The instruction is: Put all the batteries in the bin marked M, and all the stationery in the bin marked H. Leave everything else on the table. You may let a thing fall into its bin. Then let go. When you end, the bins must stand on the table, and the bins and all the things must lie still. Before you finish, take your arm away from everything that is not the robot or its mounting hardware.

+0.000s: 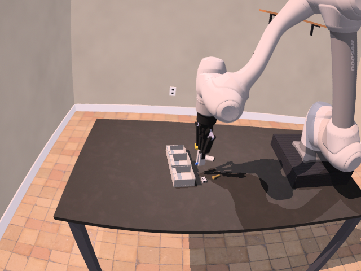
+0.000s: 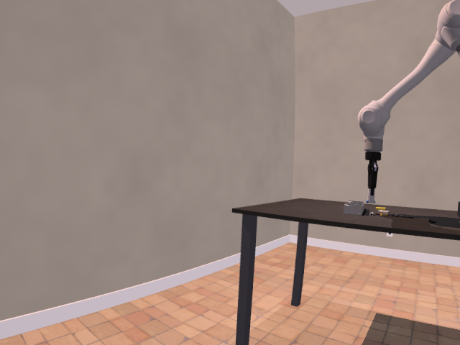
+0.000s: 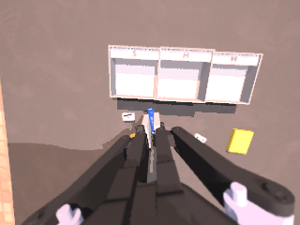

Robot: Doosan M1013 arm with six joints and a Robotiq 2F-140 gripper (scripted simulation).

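The yellow block lies 200 mm to the right of my hand, 80 mm below it and 20 mm behind it. Also, from my hand: three joined white bins 80 mm ahead, 60 mm below, 40 mm to the right; small blue thing 30 mm below; gold bolt 80 mm below, 70 mm behind, 30 mm to the left.
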